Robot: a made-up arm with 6 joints. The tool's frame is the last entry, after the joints. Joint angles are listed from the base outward.
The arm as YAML. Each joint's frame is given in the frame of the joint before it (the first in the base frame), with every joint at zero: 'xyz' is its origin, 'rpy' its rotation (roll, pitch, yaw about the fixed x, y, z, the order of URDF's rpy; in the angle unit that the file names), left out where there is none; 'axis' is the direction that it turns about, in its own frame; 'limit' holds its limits. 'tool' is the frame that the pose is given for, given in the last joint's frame.
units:
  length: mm
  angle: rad
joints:
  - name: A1
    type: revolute
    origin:
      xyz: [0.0, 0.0, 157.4]
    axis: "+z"
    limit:
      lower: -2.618
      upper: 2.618
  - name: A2
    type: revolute
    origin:
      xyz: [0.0, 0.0, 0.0]
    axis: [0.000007, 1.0, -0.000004]
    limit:
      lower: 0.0
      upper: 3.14
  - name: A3
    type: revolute
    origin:
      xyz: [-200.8, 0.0, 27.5]
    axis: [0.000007, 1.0, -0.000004]
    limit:
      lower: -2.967
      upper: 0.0
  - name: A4
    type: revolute
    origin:
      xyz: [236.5, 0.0, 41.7]
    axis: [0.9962, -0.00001, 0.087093]
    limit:
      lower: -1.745
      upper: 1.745
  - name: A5
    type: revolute
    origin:
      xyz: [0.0, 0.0, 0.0]
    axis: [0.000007, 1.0, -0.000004]
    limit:
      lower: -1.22
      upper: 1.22
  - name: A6
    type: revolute
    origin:
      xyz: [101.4, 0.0, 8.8]
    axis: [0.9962, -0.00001, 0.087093]
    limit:
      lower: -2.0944
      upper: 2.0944
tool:
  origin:
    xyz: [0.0, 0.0, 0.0]
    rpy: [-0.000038, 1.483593, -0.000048]
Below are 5 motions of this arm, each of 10 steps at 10 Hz.
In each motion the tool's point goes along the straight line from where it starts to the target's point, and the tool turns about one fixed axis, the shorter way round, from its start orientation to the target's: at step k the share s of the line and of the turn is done. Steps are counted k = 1, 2, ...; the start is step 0. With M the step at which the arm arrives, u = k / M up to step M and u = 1 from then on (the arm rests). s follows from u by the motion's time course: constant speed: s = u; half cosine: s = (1 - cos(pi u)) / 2; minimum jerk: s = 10 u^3 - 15 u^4 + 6 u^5.
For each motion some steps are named. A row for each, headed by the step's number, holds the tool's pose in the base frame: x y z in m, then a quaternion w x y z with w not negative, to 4 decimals.
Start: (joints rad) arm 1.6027 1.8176 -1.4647 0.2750 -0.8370 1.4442
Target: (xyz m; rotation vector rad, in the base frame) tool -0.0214 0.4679 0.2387 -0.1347 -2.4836 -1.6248
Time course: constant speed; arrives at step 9
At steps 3, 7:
3: -0.0019 0.4209 0.3163 0.0231 -0.0806 -0.6179 -0.7818
7: -0.0149 0.4522 0.2646 0.0652 -0.0577 -0.7702 -0.6318

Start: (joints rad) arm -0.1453 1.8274 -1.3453 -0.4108 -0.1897 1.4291
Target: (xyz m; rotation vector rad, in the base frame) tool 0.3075 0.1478 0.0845 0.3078 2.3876 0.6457
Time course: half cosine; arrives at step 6
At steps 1, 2, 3, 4, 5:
1: 0.3959 -0.0378 0.2386 0.5400 0.3935 0.6847 0.2912
2: 0.3786 -0.0014 0.2084 0.5031 0.3434 0.7396 0.2862
3: 0.3549 0.0483 0.1671 0.4472 0.2711 0.8064 0.2761
4: 0.3312 0.0981 0.1258 0.3856 0.1953 0.8627 0.2625
5: 0.3138 0.1345 0.0956 0.3372 0.1382 0.8969 0.2504

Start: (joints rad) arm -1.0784 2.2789 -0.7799 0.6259 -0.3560 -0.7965
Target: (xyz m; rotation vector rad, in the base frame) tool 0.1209 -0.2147 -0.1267 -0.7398 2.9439 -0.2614
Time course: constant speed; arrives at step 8
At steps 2, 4, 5, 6, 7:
2: 0.1064 -0.2286 -0.0546 0.1056 0.2713 0.9378 -0.1893
4: 0.1112 -0.2239 -0.0786 0.0888 0.1014 0.9780 -0.1595
5: 0.1136 -0.2216 -0.0906 0.0793 0.0149 0.9865 -0.1426
6: 0.1161 -0.2193 -0.1027 0.0692 -0.0717 0.9872 -0.1246
7: 0.1185 -0.2170 -0.1147 0.0586 -0.1578 0.9801 -0.1056

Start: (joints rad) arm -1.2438 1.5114 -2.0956 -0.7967 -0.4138 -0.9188
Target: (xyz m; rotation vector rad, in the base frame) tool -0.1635 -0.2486 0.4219 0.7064 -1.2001 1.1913
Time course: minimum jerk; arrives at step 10
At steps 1, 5, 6, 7, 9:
1: 0.1041 -0.2229 0.6035 0.1425 -0.1997 0.2607 -0.9337
5: -0.0286 -0.2356 0.5135 0.2580 0.2829 -0.4362 0.8144
6: -0.0778 -0.2404 0.4800 0.3971 0.2990 -0.4792 0.7233
7: -0.1195 -0.2444 0.4518 0.5058 0.3058 -0.5045 0.6294
9: -0.1612 -0.2484 0.4235 0.6037 0.3060 -0.5191 0.5220

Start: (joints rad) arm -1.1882 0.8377 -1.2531 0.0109 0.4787 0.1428
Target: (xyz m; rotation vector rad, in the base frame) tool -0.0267 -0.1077 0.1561 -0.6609 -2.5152 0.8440
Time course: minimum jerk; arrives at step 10
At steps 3, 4, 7, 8, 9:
3: 0.0546 -0.1629 0.4113 0.5083 0.4249 0.6529 -0.3672
4: 0.0396 -0.1527 0.3642 0.3887 0.4081 0.7372 -0.3727
7: -0.0109 -0.1185 0.2058 0.0594 -0.2901 -0.8954 0.3325
8: -0.0211 -0.1115 0.1738 0.1519 -0.2564 -0.9015 0.3139
9: -0.0259 -0.1083 0.1587 0.1949 -0.2397 -0.9012 0.3041

